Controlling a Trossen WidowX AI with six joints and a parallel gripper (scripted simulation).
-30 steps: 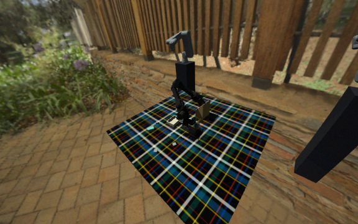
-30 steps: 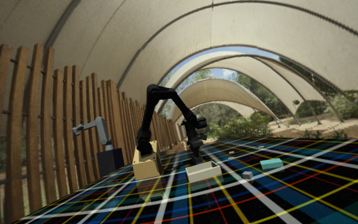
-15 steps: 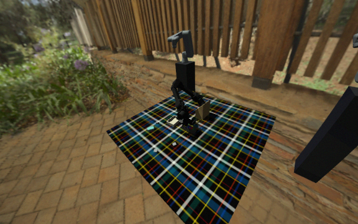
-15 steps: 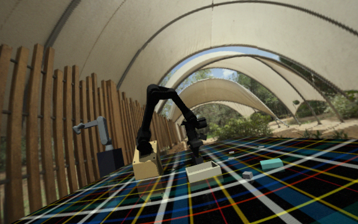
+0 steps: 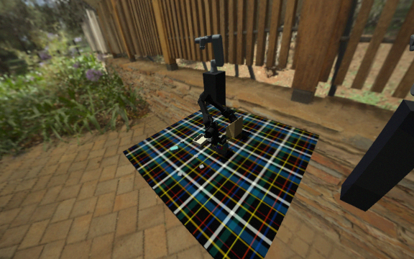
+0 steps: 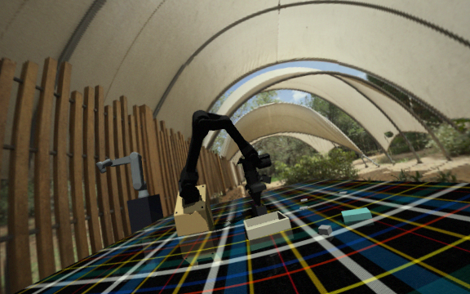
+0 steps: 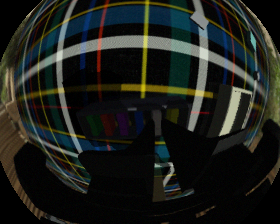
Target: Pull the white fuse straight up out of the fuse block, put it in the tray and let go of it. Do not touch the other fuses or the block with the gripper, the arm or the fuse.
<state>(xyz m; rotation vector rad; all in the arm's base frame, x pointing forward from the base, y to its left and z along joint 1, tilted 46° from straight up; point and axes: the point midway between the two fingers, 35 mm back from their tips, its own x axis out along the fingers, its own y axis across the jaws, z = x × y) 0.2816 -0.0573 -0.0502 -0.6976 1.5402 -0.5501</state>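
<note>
Right now the cream tray is 180 mm to the right of my gripper tip, 30 mm below it and 10 mm behind it. Round my gripper tip: teal block (290 mm to the right, 220 mm ahead, 30 mm below); white fuse (10 mm below).
</note>
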